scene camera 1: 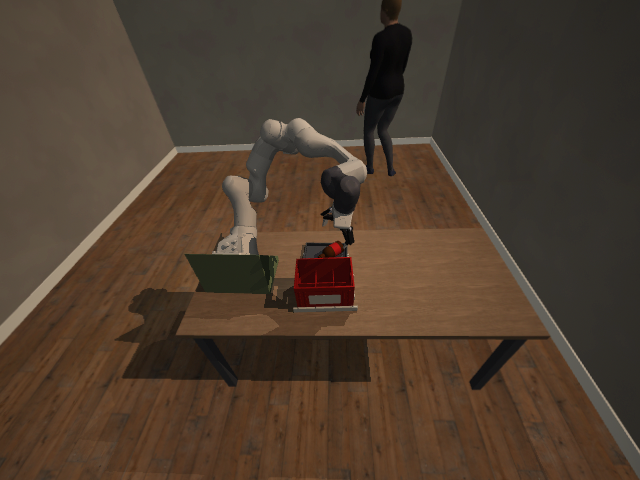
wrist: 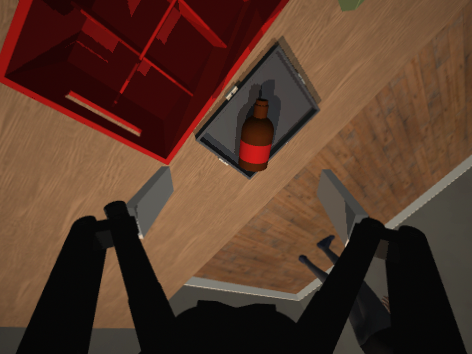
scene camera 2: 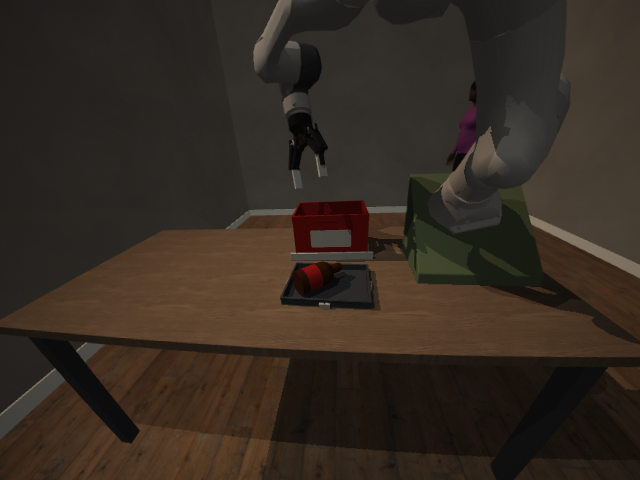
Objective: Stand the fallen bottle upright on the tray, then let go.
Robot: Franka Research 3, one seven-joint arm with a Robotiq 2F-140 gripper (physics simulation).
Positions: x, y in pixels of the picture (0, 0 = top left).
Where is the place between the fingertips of my gripper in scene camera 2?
310, 183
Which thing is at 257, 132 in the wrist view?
A brown bottle.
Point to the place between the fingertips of my gripper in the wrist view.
243, 180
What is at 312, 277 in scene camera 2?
A brown bottle.
